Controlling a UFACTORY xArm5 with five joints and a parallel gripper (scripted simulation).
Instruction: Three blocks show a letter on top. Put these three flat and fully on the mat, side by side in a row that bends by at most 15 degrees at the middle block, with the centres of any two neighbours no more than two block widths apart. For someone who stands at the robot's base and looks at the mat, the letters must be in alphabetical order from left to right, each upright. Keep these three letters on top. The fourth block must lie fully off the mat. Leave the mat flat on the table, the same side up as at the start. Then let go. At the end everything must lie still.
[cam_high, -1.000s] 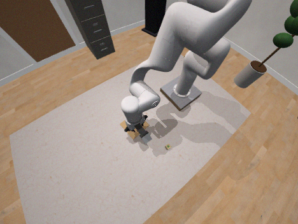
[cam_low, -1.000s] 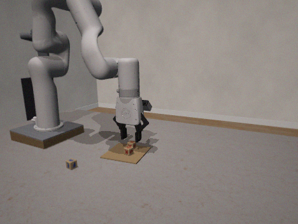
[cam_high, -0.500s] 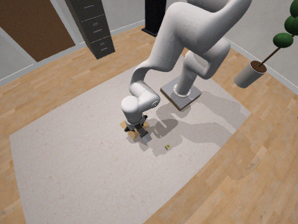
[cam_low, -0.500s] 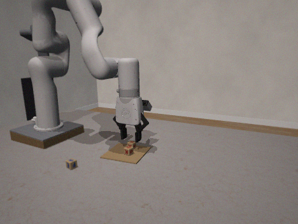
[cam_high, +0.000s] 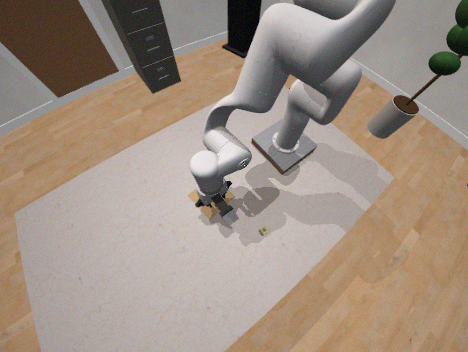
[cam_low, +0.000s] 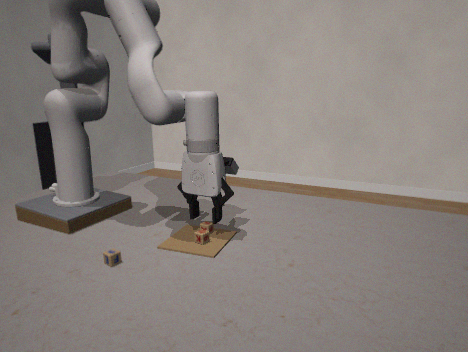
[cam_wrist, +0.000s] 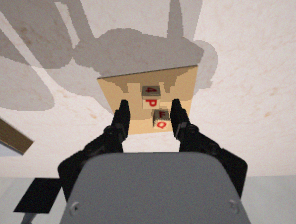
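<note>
My gripper is now 50 mm above the tan mat and 40 mm to the left of it. The rest, counted from my hand: blue-lettered block (190 mm to the right, 130 mm behind, 40 mm below).
</note>
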